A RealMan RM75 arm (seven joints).
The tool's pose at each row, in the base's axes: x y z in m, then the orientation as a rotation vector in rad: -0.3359 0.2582 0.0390 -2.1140 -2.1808 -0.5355; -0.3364 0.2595 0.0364 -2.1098 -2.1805 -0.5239; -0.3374 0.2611 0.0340 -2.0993 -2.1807 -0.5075; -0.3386 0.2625 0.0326 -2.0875 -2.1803 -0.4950; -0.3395 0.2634 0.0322 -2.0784 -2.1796 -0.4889; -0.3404 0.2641 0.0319 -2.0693 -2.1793 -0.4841
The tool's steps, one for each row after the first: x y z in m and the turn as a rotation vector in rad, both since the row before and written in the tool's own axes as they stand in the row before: 0.0006 -0.0010 0.0027 0.0088 -0.0012 -0.0007; 0.0009 -0.0014 0.0025 0.0144 0.0006 -0.0030; 0.0010 -0.0014 0.0015 0.0130 0.0029 -0.0033; 0.0008 -0.0009 0.0005 0.0081 0.0036 -0.0026; 0.0006 -0.0009 0.0003 0.0072 0.0038 -0.0029
